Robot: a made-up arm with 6 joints. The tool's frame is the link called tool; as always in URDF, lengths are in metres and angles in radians.
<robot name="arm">
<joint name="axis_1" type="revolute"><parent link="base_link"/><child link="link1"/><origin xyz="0 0 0.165" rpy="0 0 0"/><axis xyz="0 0 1"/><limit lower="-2.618" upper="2.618"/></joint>
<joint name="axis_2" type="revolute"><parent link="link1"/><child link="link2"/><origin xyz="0 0 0" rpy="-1.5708 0 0"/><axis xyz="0 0 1"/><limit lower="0" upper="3.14"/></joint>
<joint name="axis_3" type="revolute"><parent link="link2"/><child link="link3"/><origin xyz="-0.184 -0.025 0" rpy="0 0 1.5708"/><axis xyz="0 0 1"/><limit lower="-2.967" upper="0"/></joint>
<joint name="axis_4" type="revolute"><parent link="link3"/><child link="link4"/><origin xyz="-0.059 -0.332 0" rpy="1.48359 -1.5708 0"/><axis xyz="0 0 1"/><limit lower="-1.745" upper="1.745"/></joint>
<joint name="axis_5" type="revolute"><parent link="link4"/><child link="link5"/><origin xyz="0 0 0" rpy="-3.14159 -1.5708 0"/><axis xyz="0 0 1"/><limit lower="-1.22" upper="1.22"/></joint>
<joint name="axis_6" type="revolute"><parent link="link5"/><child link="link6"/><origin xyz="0.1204 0.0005 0" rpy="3.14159 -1.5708 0"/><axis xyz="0 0 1"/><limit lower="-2.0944" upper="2.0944"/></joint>
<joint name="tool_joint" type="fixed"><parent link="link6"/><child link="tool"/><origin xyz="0 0 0" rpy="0 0 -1.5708"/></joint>
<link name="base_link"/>
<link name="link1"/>
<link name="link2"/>
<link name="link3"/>
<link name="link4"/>
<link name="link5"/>
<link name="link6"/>
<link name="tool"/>
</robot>
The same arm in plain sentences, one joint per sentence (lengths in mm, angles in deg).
The arm has six revolute joints in a row. What follows holds with every joint at zero, and every direction is one of the base frame's. Joint 1 is mounted 165 mm along +z from the base frame's origin and rotates about +z, from -150 to 150 deg. Joint 2 is mounted at the same point as joint 1 and rotates about +y, from 0 to 179.91 deg. Joint 3 is mounted 184 mm along -x and 25 mm along +z from joint 2 and rotates about +y, from -170 to 0 deg. Joint 4 is mounted 332 mm along +x and 59 mm along +z from joint 3 and rotates about the direction (0.9962, 0, 0.0871), from -99.98 to 99.98 deg. Joint 5 is mounted at the same point as joint 4 and rotates about +y, from -69.9 to 69.9 deg. Joint 6 is mounted 120 mm along +x and 10 mm along +z from joint 5 and rotates about the direction (0.9962, 0, 0.0871), from -120 to 120 deg. The tool frame, which is the frame that the pose is given for, is mounted at the same point as joint 6; its axes are the base frame's turned by roll 0, pitch 85 and yaw 0 deg (as in URDF: about the fixed x, then y, then z).
